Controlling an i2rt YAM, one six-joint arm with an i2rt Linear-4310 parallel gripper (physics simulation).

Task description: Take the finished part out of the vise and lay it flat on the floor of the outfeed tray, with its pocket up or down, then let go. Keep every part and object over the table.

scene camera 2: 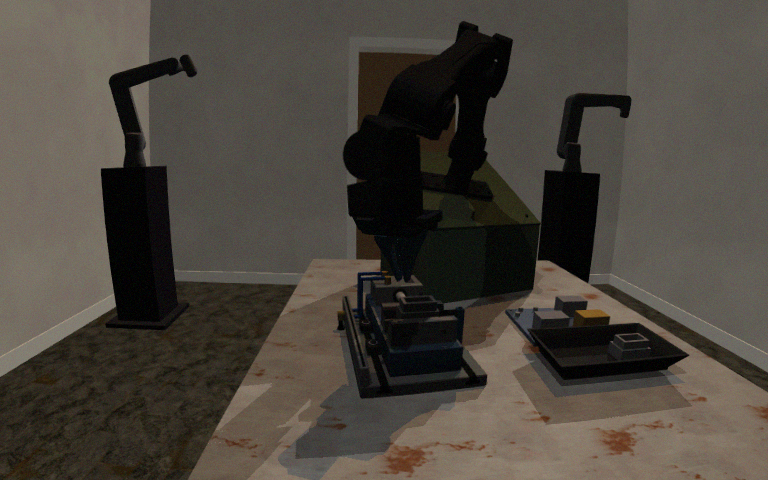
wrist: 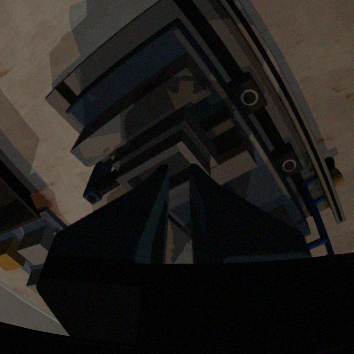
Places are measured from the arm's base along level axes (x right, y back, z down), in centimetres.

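Pixels of known places: gripper, fingertip midpoint: [scene camera 2: 403, 280] [wrist: 178, 175]; arm's base at its link origin: [scene camera 2: 454, 186].
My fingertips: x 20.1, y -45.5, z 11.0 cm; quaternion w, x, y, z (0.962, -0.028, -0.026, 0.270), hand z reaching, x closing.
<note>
For each thing: its top centre in the pictures, then the offset to it from my fingertips.
- finished part at its top centre: [wrist: 161, 177] [scene camera 2: 418, 299] dx -2.8, dy +2.2, dz +3.8 cm
- vise at its top centre: [wrist: 220, 214] [scene camera 2: 404, 295] dx -1.7, dy +8.7, dz +5.4 cm
- grey pocketed part at its top centre: [scene camera 2: 631, 337] dx -40.1, dy -3.1, dz +10.6 cm
- blue plate at its top centre: [wrist: 44, 256] [scene camera 2: 560, 322] dx -36.0, dy +14.0, dz +14.5 cm
- yellow block at its top centre: [wrist: 5, 262] [scene camera 2: 592, 313] dx -40.3, dy +9.3, dz +10.9 cm
The finished part [scene camera 2: 417, 311] [wrist: 165, 152], grey with an open rectangular pocket facing up, sits between the jaws of the vise [scene camera 2: 424, 360] [wrist: 130, 75]. My gripper [scene camera 2: 403, 278] [wrist: 178, 175] is shut with no part between its fingers, a thin gap showing between them. It points down, its tips above the rear jaw side, behind the part in the scene view. In the wrist view the fingers cover some of the part's near edge. The black outfeed tray [scene camera 2: 617, 371] [wrist: 12, 192] is to the right in the scene view. Another grey pocketed part [scene camera 2: 629, 346] sits inside it.
Behind the tray, a blue plate [scene camera 2: 522, 323] carries grey blocks [scene camera 2: 551, 319] [wrist: 37, 246] and a yellow block [scene camera 2: 591, 318] [wrist: 10, 254]. Blue pipes [scene camera 2: 360, 294] [wrist: 320, 225] rise beside the vise. A green pedestal [scene camera 2: 487, 260] stands behind it.
</note>
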